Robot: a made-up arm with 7 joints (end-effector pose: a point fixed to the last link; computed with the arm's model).
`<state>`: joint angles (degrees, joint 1 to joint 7).
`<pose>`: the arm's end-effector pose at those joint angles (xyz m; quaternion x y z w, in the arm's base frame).
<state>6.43 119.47 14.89 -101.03 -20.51 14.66 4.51</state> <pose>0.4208 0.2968 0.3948 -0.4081 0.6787 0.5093 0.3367</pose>
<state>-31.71 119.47 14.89 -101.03 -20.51 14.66 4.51</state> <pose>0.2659 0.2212 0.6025 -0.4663 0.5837 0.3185 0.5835</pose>
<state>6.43 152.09 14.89 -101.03 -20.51 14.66 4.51</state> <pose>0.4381 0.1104 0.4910 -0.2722 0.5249 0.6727 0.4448</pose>
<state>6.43 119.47 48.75 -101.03 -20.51 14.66 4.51</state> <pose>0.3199 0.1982 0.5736 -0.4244 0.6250 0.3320 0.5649</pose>
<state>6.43 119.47 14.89 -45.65 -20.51 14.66 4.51</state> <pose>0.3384 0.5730 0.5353 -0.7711 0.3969 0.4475 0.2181</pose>
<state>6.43 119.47 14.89 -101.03 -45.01 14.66 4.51</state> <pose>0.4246 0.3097 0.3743 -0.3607 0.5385 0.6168 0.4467</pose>
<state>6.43 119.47 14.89 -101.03 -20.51 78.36 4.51</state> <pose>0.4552 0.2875 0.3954 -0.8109 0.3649 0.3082 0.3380</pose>
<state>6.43 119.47 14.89 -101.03 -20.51 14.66 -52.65</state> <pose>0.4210 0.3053 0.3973 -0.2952 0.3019 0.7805 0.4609</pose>
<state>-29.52 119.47 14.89 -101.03 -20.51 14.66 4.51</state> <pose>0.2785 0.2245 0.5936 -0.4643 0.5910 0.3306 0.5708</pose>
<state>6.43 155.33 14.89 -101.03 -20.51 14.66 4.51</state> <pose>0.4393 0.0895 0.4945 -0.2573 0.5071 0.6861 0.4537</pose>
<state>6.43 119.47 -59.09 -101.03 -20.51 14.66 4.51</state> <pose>0.2027 0.5050 0.0337 0.2558 -0.5923 -0.7277 0.2327</pose>
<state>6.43 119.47 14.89 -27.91 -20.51 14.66 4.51</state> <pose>0.2559 0.6367 0.5568 -0.8530 0.2836 0.4046 0.1679</pose>
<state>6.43 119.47 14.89 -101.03 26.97 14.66 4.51</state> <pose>0.4202 0.2994 0.4414 -0.4459 0.8580 0.2404 0.0849</pose>
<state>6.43 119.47 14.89 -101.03 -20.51 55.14 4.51</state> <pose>0.4422 0.2880 0.3915 -0.6873 0.4981 0.3963 0.3500</pose>
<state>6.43 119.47 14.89 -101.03 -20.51 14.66 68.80</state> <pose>0.4186 0.2900 0.4015 -0.4159 0.9017 0.0606 0.1012</pose>
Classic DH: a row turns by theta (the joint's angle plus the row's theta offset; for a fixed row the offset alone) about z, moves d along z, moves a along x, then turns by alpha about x. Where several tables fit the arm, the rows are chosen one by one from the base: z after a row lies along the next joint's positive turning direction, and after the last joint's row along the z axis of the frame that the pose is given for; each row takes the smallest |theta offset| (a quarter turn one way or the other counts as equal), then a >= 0, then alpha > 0; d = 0 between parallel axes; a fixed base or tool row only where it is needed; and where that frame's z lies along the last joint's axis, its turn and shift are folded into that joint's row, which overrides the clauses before.
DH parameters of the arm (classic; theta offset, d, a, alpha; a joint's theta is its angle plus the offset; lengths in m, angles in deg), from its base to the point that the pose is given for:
base (fixed): 0 0.166 0.0236 -70
joint 1: 90 0.021 0.0083 90
joint 2: 70 0.0056 0.0021 -90
joint 3: -90 -0.428 0.0529 -90
joint 4: 0 -0.0039 -0.0539 90
joint 5: 0 -0.3632 0.0216 -90
joint 6: 0 0.0333 0.0149 90
joint 7: -31 0.0248 0.0092 84.11
tool (fixed): 37.13 0.0003 0 0

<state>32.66 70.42 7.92 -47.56 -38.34 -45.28 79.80</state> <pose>0.0579 0.6975 -0.0911 0.5408 -0.6509 0.1274 0.5174</pose>
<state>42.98 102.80 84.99 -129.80 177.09 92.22 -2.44</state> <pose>0.3269 0.2332 0.4861 -0.0356 -0.5249 -0.1647 0.8343</pose>
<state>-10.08 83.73 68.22 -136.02 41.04 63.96 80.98</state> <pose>0.0598 0.2440 0.4921 0.1223 -0.7071 0.6948 0.0484</pose>
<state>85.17 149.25 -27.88 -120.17 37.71 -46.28 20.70</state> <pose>0.1334 0.4450 -0.0301 0.0913 -0.4838 -0.1127 0.8631</pose>
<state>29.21 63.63 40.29 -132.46 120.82 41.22 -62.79</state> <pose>0.2612 0.4229 0.1620 0.1030 -0.9418 0.0912 0.3069</pose>
